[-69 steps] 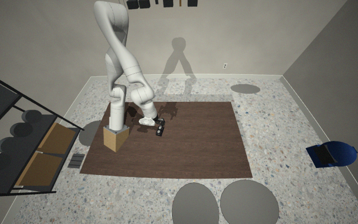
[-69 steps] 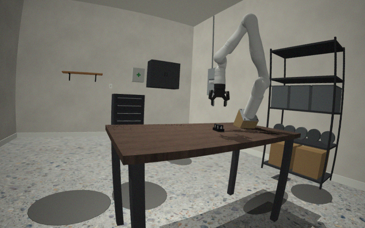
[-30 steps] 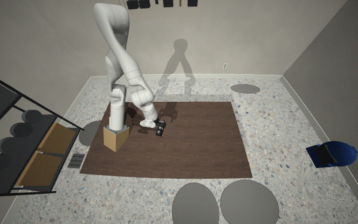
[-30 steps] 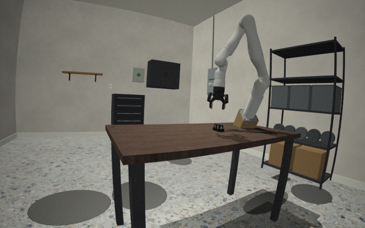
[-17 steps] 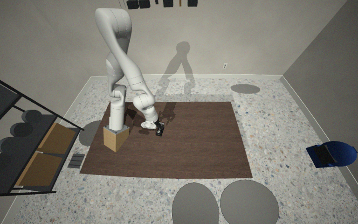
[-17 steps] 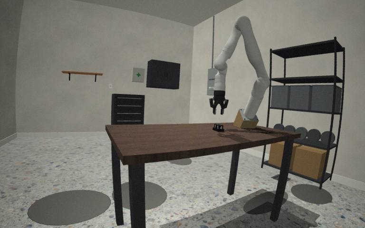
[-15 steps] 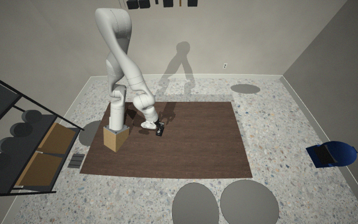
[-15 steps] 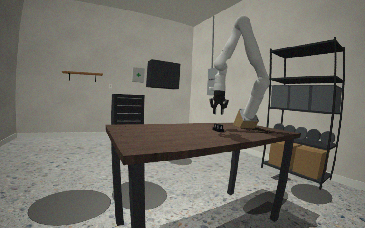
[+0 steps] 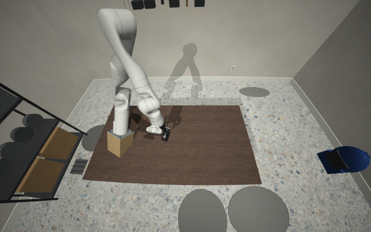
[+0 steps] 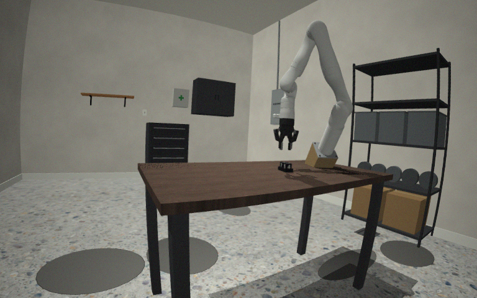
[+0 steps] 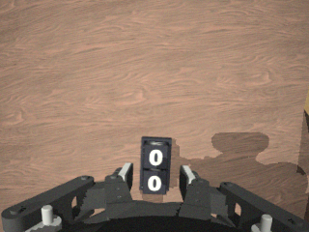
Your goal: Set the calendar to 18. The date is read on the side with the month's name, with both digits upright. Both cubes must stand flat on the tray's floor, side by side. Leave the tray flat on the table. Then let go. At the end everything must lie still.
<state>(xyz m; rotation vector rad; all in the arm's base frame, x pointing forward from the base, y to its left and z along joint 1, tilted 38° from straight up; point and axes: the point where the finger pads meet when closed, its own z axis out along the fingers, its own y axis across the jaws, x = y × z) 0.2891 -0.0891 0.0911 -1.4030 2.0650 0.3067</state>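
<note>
Now: the black calendar tray 11 cm below my hand and 2 cm to the left of it.
</note>
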